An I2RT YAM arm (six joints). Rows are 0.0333 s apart.
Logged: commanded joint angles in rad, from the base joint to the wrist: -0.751 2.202 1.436 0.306 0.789 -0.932; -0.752 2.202 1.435 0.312 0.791 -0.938; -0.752 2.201 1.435 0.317 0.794 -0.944; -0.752 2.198 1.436 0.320 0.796 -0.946; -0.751 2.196 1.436 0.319 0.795 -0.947; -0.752 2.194 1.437 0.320 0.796 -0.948; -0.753 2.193 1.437 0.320 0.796 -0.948; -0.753 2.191 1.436 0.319 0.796 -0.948; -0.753 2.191 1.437 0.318 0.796 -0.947; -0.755 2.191 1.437 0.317 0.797 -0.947; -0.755 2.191 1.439 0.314 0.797 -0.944; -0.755 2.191 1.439 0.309 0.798 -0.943; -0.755 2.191 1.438 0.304 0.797 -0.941; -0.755 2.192 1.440 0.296 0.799 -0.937; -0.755 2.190 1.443 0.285 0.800 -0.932; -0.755 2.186 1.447 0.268 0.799 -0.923; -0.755 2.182 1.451 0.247 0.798 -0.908; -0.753 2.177 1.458 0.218 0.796 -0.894; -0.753 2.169 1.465 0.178 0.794 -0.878; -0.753 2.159 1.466 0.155 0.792 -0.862; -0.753 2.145 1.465 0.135 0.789 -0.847; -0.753 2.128 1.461 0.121 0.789 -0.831
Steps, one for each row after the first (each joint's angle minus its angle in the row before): -0.001 0.000 -0.001 0.006 0.002 -0.006; 0.000 -0.001 0.000 0.005 0.003 -0.006; 0.000 -0.003 0.001 0.003 0.002 -0.002; 0.001 -0.002 0.000 -0.001 -0.001 -0.001; -0.001 -0.002 0.001 0.001 0.001 -0.001; -0.001 -0.001 0.000 0.000 0.000 0.000; 0.000 -0.002 -0.001 -0.001 0.000 0.000; 0.000 0.000 0.001 -0.001 0.000 0.001; -0.002 0.000 0.000 -0.001 0.001 0.000; 0.000 0.000 0.002 -0.003 0.000 0.003; 0.000 0.000 0.000 -0.005 0.001 0.001; 0.000 0.000 -0.001 -0.005 -0.001 0.002; 0.000 0.001 0.002 -0.008 0.002 0.004; 0.000 -0.002 0.003 -0.011 0.001 0.005; 0.000 -0.004 0.004 -0.017 -0.001 0.009; 0.000 -0.004 0.004 -0.021 -0.001 0.015; 0.002 -0.005 0.007 -0.029 -0.002 0.014; 0.000 -0.008 0.007 -0.040 -0.002 0.016; 0.000 -0.010 0.001 -0.023 -0.002 0.016; 0.000 -0.014 -0.001 -0.020 -0.003 0.015; 0.000 -0.017 -0.004 -0.014 0.000 0.016
